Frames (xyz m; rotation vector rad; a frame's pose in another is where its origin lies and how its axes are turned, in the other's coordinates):
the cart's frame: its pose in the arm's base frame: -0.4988 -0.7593 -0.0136 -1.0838 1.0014 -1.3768
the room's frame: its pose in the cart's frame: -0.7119 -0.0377 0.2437 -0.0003 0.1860 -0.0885
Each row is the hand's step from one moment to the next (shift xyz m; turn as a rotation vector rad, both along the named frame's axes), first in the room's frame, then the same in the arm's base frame.
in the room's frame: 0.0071 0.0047 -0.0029 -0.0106 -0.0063 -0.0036
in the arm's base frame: -0.0033 -0.0071 -0.0044 -0.0025 0.0120 0.0039
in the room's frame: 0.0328 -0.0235 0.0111 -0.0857 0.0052 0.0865
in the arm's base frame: -0.0019 -0.0299 0.0292 0.1021 0.0662 0.0067
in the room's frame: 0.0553 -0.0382 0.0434 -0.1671 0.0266 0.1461
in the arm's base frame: 0.0206 -0.0552 0.0541 0.1813 0.1305 -0.0084
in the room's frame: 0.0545 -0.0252 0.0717 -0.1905 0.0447 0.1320
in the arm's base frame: 0.0506 -0.0618 0.0487 0.1771 0.1527 -0.0321
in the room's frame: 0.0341 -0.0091 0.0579 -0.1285 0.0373 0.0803
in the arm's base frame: 0.0455 -0.0422 0.0274 0.1127 0.1034 -0.0307
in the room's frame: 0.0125 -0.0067 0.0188 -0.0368 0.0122 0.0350
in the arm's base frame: 0.0136 -0.0145 0.0126 0.0440 0.0272 -0.0072
